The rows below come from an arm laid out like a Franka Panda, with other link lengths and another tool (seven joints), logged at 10 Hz.
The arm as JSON. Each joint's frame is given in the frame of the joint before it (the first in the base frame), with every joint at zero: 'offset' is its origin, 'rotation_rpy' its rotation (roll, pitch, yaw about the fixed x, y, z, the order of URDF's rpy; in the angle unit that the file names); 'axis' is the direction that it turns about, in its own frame. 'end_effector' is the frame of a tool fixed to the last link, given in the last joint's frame.
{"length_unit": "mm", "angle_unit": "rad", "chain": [
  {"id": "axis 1", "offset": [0.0, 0.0, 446.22], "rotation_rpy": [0.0, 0.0, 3.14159], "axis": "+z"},
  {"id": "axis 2", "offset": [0.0, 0.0, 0.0], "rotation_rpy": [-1.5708, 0.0, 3.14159], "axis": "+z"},
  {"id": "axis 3", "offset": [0.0, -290.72, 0.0], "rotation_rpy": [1.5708, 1.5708, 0.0], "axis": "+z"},
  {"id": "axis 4", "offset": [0.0, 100.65, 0.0], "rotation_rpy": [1.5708, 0.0, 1.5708], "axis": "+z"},
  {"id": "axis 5", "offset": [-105.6, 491.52, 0.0], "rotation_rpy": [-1.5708, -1.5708, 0.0], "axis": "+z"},
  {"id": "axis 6", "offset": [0.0, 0.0, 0.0], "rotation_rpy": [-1.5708, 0.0, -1.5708], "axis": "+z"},
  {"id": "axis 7", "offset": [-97.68, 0.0, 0.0], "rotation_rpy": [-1.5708, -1.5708, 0.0], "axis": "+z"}
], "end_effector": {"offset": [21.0, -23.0, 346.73], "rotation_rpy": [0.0, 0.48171, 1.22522]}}
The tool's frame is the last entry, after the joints.
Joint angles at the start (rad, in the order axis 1, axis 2, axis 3, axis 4, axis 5, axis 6, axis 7): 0.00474 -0.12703 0.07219 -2.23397 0.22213 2.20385 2.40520
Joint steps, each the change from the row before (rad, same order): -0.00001 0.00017 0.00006 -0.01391 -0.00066 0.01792 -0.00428; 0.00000 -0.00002 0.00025 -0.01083 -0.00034 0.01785 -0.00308; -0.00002 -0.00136 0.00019 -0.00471 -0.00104 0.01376 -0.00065; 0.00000 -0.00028 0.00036 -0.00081 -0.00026 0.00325 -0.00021; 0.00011 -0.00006 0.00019 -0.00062 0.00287 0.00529 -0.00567; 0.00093 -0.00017 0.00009 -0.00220 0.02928 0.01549 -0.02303; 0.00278 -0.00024 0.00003 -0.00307 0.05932 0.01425 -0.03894; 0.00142 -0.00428 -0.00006 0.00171 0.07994 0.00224 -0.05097
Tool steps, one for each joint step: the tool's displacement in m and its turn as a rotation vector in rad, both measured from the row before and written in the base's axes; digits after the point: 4 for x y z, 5 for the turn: -0.0009 -0.0014 -0.0065 -0.00274 -0.00437 0.00124; 0.0006 -0.0011 -0.0046 -0.00219 -0.00733 0.00018; 0.0025 -0.0008 -0.0005 -0.00190 -0.01037 -0.00111; 0.0007 0.0000 0.0000 -0.00048 -0.00272 0.00012; 0.0015 0.0004 0.0003 0.00144 -0.00544 0.00337; 0.0043 0.0057 0.0015 0.02070 -0.01557 0.00480; 0.0038 0.0124 0.0024 0.04296 -0.01564 0.00524; 0.0040 0.0158 0.0083 0.05913 -0.01641 0.00629
